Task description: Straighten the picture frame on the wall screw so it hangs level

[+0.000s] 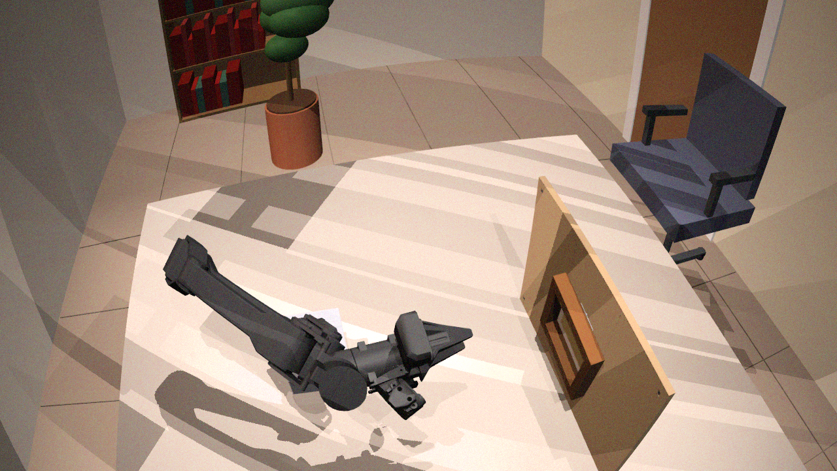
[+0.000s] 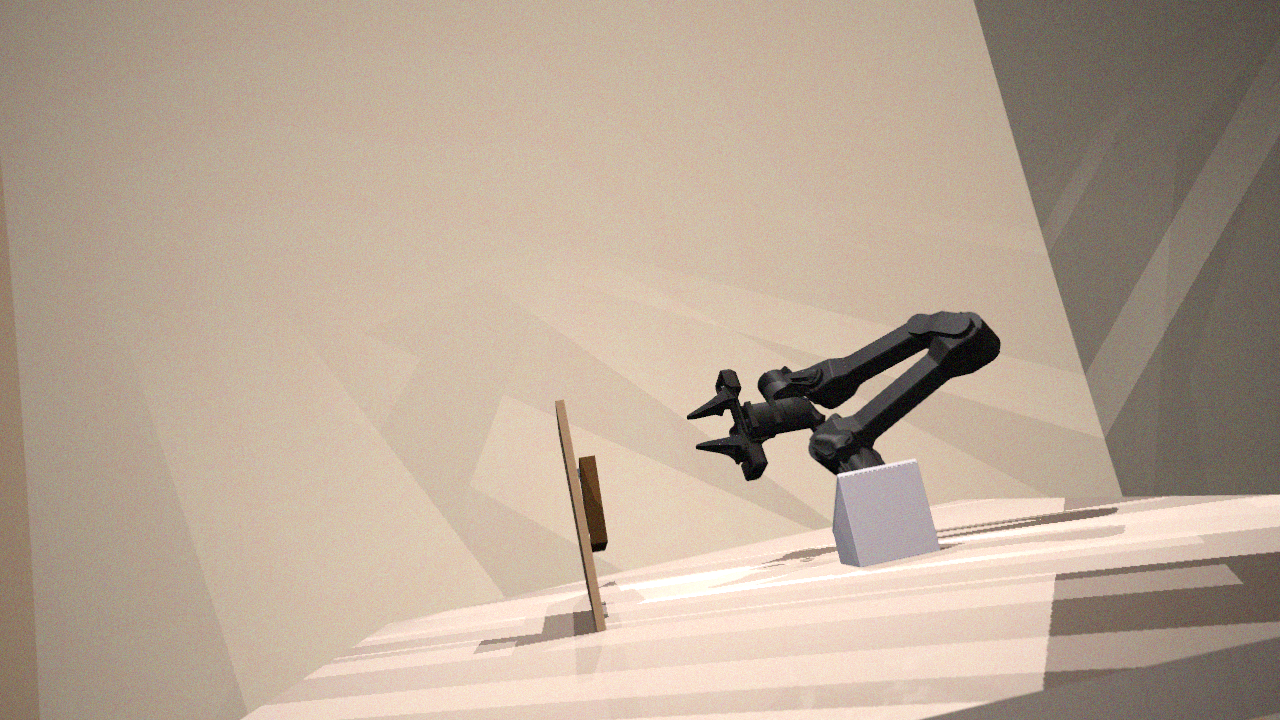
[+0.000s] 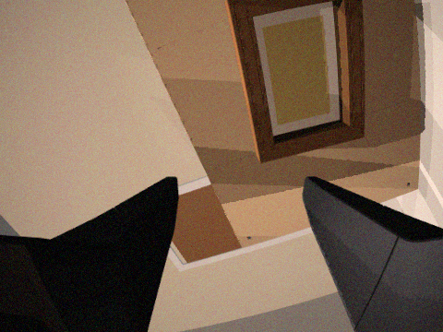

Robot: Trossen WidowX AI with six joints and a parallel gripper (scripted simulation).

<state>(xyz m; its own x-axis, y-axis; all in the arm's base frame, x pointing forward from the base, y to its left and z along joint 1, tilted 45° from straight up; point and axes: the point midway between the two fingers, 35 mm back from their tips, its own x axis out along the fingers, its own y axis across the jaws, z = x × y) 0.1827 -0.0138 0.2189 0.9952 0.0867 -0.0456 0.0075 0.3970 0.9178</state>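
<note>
The picture frame is 19 cm ahead of my gripper tip, 1 cm to the left of it and 9 cm below it. The rest, counted from my gripper tip: board wall 20 cm ahead, 2 cm to the left, 9 cm below.
</note>
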